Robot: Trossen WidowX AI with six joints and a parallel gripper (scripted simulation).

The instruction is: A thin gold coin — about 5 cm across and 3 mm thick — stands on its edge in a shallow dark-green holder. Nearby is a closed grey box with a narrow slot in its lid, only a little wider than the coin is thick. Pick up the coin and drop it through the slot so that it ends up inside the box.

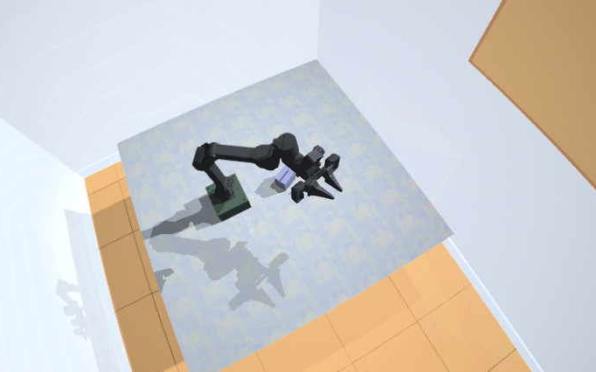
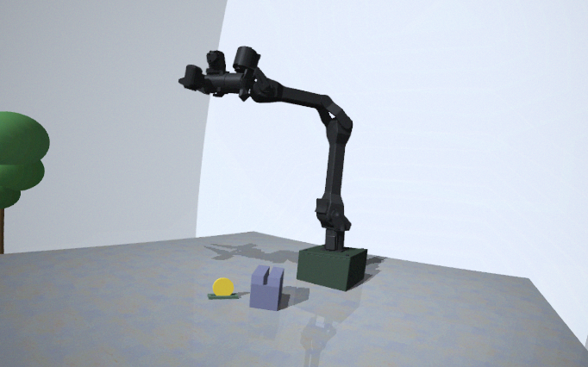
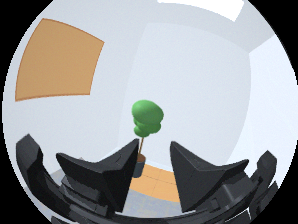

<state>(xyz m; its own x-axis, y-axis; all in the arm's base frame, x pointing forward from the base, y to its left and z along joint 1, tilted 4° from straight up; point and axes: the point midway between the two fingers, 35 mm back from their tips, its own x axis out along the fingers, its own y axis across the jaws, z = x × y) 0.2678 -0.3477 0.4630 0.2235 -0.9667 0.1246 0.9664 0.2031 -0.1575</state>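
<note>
My gripper tip is 51 cm above the gold coin, 27 cm to the right of it and 6 cm short of it.
</note>
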